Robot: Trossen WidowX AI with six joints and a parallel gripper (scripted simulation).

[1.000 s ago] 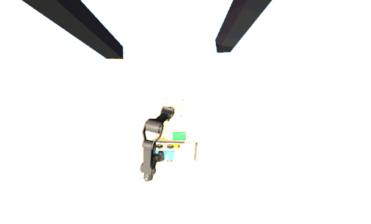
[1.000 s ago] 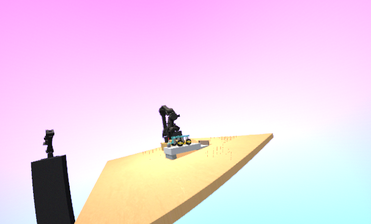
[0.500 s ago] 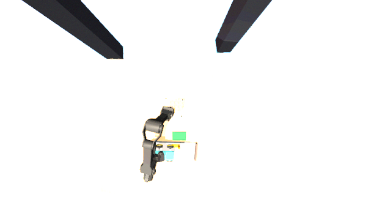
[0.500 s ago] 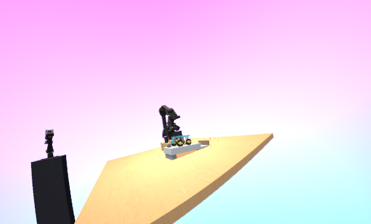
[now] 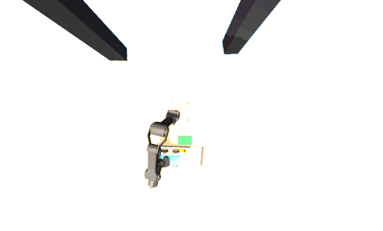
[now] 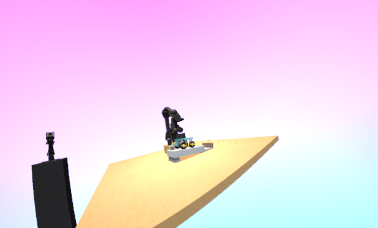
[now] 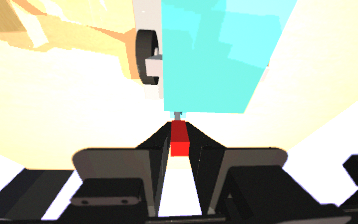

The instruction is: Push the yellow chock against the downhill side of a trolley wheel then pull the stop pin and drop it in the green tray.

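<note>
Now: gripper tip 22 cm to the right of the green tray, 16 cm above it and 7 cm past it. Round my gripper tip: yellow chock: 19 cm to the left, 7 cm below; then red-headed stop pin: right at my gripper tip; then cyan trolley: 9 cm to the left, 4 cm below, 4 cm ahead.
</note>
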